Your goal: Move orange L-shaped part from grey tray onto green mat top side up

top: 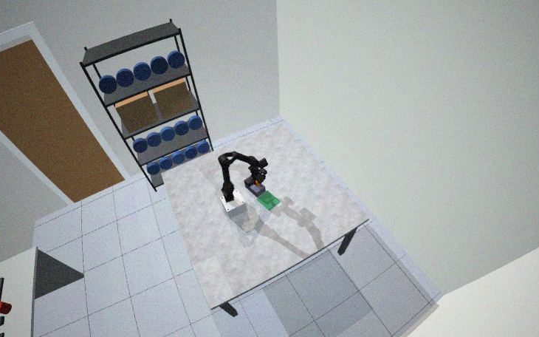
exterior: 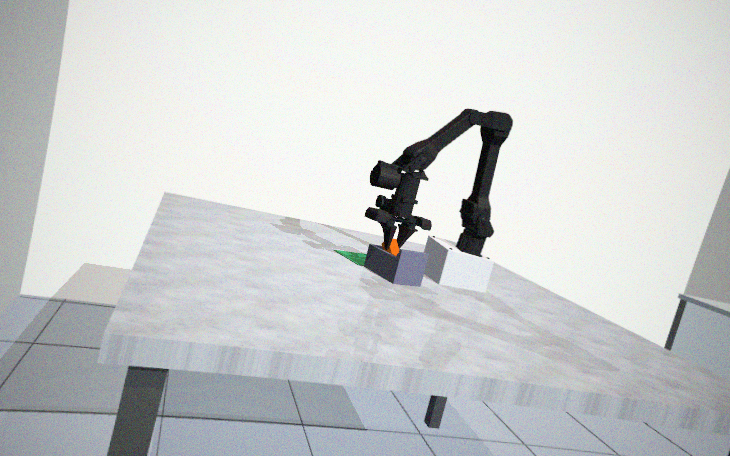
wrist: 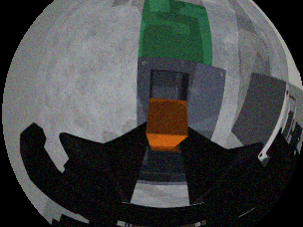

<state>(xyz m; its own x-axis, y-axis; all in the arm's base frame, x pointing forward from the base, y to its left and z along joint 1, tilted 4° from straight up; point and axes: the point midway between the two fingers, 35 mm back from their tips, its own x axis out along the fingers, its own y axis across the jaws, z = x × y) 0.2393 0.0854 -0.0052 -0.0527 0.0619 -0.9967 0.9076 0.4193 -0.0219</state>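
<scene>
My gripper tip is 5 cm short of the green mat, 14 cm to the left of it and 8 cm above it. From my gripper tip the other things lie so: orange L-shaped part 3 cm behind, 2 cm to the left, 3 cm below.
</scene>
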